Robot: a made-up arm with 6 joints. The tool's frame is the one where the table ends. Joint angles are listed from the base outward.
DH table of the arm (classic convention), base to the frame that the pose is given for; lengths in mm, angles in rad. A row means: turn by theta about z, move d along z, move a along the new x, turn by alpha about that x. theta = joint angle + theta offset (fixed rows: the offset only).
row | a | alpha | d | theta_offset
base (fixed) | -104 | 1.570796 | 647.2 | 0
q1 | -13.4 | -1.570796 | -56.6 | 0
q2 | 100.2 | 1.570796 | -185.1 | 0
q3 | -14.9 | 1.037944 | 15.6 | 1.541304
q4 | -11 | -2.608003 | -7.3 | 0.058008
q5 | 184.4 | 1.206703 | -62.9 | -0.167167
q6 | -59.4 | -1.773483 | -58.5 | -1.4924
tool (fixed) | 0 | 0 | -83.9 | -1.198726
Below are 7 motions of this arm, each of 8 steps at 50 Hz.
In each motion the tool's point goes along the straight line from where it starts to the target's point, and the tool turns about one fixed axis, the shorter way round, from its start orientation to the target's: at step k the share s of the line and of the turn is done. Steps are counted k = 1, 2, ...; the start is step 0. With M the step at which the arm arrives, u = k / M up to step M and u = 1 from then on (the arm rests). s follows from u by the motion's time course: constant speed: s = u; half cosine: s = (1 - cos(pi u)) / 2; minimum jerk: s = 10 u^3 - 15 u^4 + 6 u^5.
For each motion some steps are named. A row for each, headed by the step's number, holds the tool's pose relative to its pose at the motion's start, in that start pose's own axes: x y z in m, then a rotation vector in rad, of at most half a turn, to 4 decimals.
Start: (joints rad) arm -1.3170 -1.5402 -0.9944 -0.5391 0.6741 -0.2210
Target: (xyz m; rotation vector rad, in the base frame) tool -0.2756 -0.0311 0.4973 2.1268 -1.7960 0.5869
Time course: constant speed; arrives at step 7
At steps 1, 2, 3, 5, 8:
1: -0.0008 0.0000 -0.0001 -0.0015 -0.0055 -0.0009
2: -0.0016 0.0000 -0.0002 -0.0029 -0.0111 -0.0018
3: -0.0024 0.0000 -0.0003 -0.0044 -0.0166 -0.0026
5: -0.0040 0.0000 -0.0005 -0.0074 -0.0277 -0.0044
8: -0.0056 0.0000 -0.0006 -0.0103 -0.0387 -0.0061

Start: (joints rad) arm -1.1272 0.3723 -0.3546 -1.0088 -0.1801 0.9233
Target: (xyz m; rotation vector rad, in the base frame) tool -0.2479 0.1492 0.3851 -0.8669 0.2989 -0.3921
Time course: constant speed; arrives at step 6
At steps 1, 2, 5, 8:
1: -0.0001 -0.0013 -0.0002 -0.0121 0.0095 -0.0014
2: -0.0003 -0.0027 -0.0004 -0.0242 0.0190 -0.0028
5: -0.0007 -0.0067 -0.0011 -0.0605 0.0474 -0.0070
8: -0.0008 -0.0080 -0.0013 -0.0726 0.0569 -0.0084

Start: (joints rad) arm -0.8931 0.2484 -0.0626 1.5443 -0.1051 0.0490
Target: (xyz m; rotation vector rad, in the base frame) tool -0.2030 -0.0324 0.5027 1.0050 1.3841 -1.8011
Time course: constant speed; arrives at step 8
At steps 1, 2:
1: 0.0002 -0.0023 0.0012 -0.0078 0.0050 -0.0095
2: 0.0004 -0.0046 0.0024 -0.0156 0.0099 -0.0190

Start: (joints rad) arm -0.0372 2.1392 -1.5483 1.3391 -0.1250 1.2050
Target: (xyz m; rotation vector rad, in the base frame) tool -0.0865 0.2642 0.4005 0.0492 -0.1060 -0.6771
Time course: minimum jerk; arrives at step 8
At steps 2, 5, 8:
2: 0.0004 -0.0002 -0.0002 0.0018 -0.0051 -0.0016
5: 0.0025 -0.0012 -0.0014 0.0127 -0.0354 -0.0109
8: 0.0034 -0.0016 -0.0019 0.0175 -0.0488 -0.0151

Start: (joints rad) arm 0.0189 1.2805 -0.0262 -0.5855 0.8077 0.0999
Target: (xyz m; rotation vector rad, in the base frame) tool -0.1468 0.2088 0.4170 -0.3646 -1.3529 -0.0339
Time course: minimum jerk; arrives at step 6
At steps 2, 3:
2: 0.0006 0.0015 -0.0026 0.0067 -0.0100 -0.0049
3: 0.0015 0.0036 -0.0063 0.0161 -0.0239 -0.0116

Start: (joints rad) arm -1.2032 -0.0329 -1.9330 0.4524 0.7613 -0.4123
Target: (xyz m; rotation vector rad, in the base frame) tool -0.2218 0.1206 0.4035 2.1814 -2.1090 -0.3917
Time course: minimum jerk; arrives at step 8
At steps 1, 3, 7, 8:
1: 0.0002 0.0000 0.0001 -0.0012 0.0008 0.0005
3: 0.0030 0.0005 0.0013 -0.0204 0.0137 0.0081
7: 0.0106 0.0018 0.0047 -0.0729 0.0488 0.0291
8: 0.0107 0.0018 0.0047 -0.0741 0.0496 0.0296

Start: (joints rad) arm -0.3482 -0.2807 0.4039 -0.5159 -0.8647 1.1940
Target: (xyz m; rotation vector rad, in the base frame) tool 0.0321 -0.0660 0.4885 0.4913 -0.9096 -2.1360
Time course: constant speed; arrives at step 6
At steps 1, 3, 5, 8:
1: -0.0011 -0.0007 -0.0004 -0.0054 0.0101 -0.0022
3: -0.0032 -0.0020 -0.0011 -0.0161 0.0303 -0.0067
5: -0.0053 -0.0034 -0.0019 -0.0268 0.0505 -0.0112
8: -0.0064 -0.0040 -0.0023 -0.0321 0.0606 -0.0134

